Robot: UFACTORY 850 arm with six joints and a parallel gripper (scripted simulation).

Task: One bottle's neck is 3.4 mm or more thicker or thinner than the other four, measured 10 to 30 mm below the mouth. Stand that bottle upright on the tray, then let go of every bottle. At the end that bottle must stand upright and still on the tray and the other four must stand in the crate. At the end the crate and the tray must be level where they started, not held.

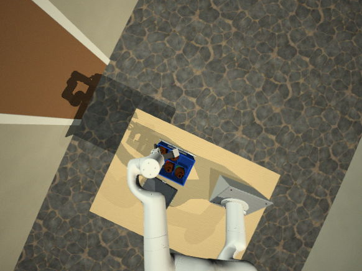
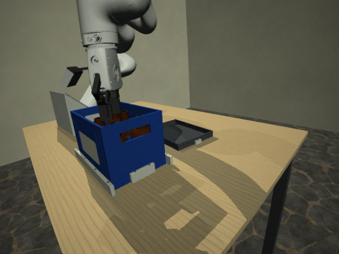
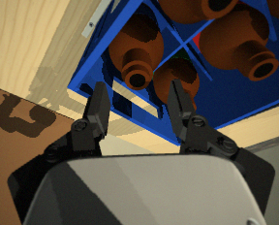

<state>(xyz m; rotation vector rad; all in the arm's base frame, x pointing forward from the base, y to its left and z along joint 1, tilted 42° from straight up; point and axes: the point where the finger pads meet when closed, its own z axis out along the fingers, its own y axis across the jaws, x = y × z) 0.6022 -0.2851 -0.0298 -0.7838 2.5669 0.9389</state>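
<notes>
The blue crate is 110 mm below my hand, 80 mm behind it and 60 mm to the left of it. Also, from my hand: brown bottle (160 mm behind, 110 mm to the left, 110 mm below); dark tray (340 mm to the left, 190 mm below, 50 mm behind).
</notes>
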